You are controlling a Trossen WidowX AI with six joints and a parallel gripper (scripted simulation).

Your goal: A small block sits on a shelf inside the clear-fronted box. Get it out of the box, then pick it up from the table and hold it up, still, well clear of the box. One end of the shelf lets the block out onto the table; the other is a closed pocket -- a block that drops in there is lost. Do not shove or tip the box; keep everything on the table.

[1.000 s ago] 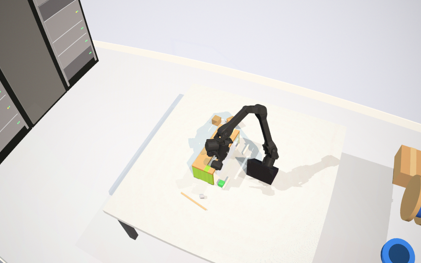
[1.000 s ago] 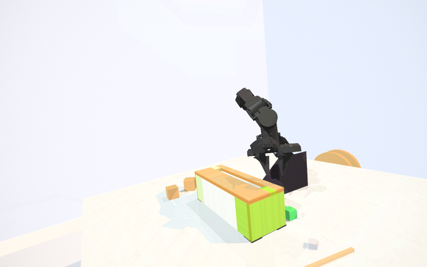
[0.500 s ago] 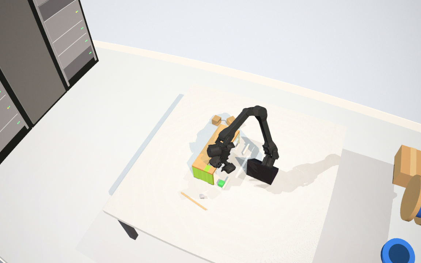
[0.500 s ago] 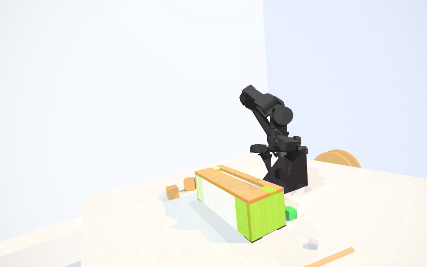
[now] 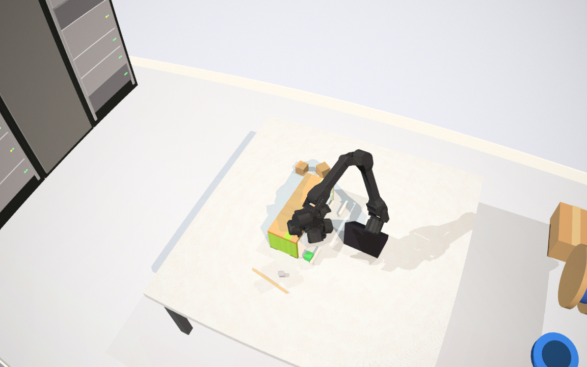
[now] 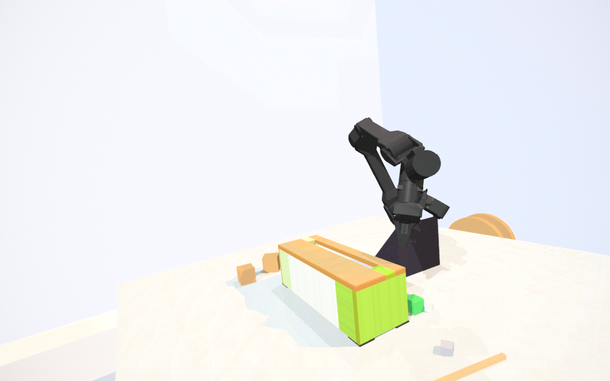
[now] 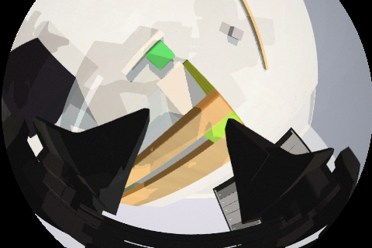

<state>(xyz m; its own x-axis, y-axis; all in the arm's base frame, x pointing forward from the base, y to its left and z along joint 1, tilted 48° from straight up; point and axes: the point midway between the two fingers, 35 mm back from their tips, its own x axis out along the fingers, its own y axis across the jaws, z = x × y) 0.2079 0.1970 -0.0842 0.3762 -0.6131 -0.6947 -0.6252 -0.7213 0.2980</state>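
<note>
Now: the green block 20 mm behind my gripper tip and 140 mm below it. The rest, counted from my gripper tip: long box: 80 mm ahead, 160 mm to the right, 100 mm below; then thin wooden stick: 60 mm ahead, 190 mm to the left, 160 mm below; then small grey cube: 30 mm ahead, 140 mm to the left, 150 mm below.
</note>
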